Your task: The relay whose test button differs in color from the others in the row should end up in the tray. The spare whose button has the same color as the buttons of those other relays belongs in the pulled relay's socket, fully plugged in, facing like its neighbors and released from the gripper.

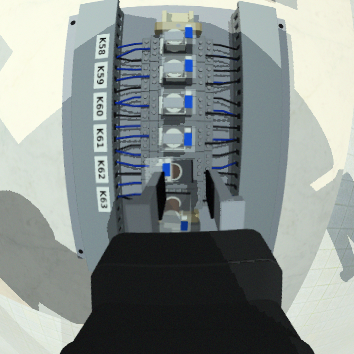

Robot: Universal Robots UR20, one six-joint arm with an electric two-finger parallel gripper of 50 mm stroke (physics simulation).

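Frame: origin at the arm's base, x ahead, y left, z up, level; centimetres.
Where they show: gripper, fingertip midpoint: (185,184).
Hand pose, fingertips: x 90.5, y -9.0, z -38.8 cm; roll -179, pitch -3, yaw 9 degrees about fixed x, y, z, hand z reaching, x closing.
Note:
Each offset is from my fingertips to the top centre of the thing. "spot": to the spot under its first point.
Clear relays with blue test buttons stand upright in the row: one {dx -1.7, dy +12.1, dz -2.4 cm} (175,39) by K58, one {dx -1.4, dy +9.1, dz -2.4 cm} (175,71) by K59, one {dx -1.1, dy +6.0, dz -2.4 cm} (174,104) by K60 and one {dx -0.8, dy +3.0, dz -2.4 cm} (174,138) by K61. By K62 a dark socket (187,171) with a brown disc shows; a pale see-through body with a blue patch {spot: dx -1.4, dy +0.5, dz -1.8 cm} (166,170) on its left overlaps it, its pose unclear. By K63 another brown disc {dx -0.2, dy -3.7, dz -2.0 cm} (173,203) shows. Below it, a clear relay with a blue button {spot: dx +0.6, dy -4.3, dz -2.2 cm} (184,226) is partly hidden by the gripper. My gripper (185,184) is open above the row, nothing visible gripped. The tray does not show.
Grey wire ducts {dx -9.0, dy +1.9, dz -5.1 cm} (95,150) {dx +7.4, dy +3.6, dz -5.1 cm} (262,150) run along both sides of the row, with blue and black wires between them and the sockets. A tan end clamp (177,26) stands beyond K58; another tan part {spot: dx +1.9, dy -4.6, dz -5.3 cm} (195,216) shows near K63, beside the right finger.

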